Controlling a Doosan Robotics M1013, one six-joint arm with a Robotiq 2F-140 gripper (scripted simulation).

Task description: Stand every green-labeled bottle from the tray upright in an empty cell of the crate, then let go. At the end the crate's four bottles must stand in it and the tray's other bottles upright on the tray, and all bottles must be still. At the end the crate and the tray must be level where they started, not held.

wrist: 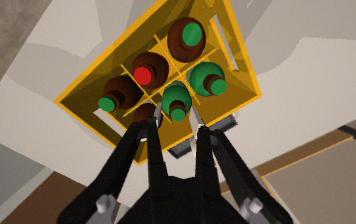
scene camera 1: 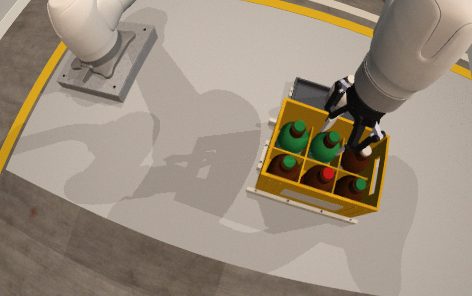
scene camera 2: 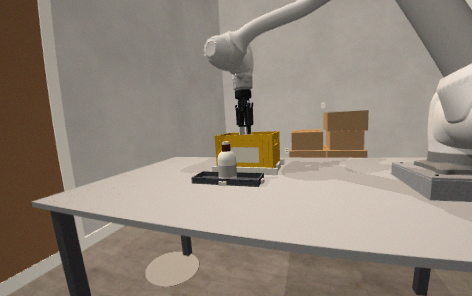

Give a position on a yellow crate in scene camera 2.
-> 261, 149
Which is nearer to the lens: the green-labeled bottle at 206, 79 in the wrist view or the yellow crate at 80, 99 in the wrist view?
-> The green-labeled bottle.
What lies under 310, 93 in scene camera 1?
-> A dark tray.
